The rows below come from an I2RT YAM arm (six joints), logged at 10 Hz.
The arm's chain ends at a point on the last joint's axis. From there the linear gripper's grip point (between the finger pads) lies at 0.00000 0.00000 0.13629 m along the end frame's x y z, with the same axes.
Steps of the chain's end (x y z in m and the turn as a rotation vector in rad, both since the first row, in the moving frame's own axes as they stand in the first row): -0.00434, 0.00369, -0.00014, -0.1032, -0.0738, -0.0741; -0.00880, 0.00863, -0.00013, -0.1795, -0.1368, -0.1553; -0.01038, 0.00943, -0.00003, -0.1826, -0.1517, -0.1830; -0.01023, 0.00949, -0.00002, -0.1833, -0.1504, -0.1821; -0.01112, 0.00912, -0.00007, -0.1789, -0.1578, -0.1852
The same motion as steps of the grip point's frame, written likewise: -0.01384, 0.01808, -0.00123, -0.1032, -0.0738, -0.0741; -0.02532, 0.03423, -0.00358, -0.1795, -0.1368, -0.1553; -0.02849, 0.03582, -0.00384, -0.1826, -0.1517, -0.1830; -0.02817, 0.03595, -0.00382, -0.1833, -0.1504, -0.1821; -0.03006, 0.03511, -0.00392, -0.1789, -0.1578, -0.1852
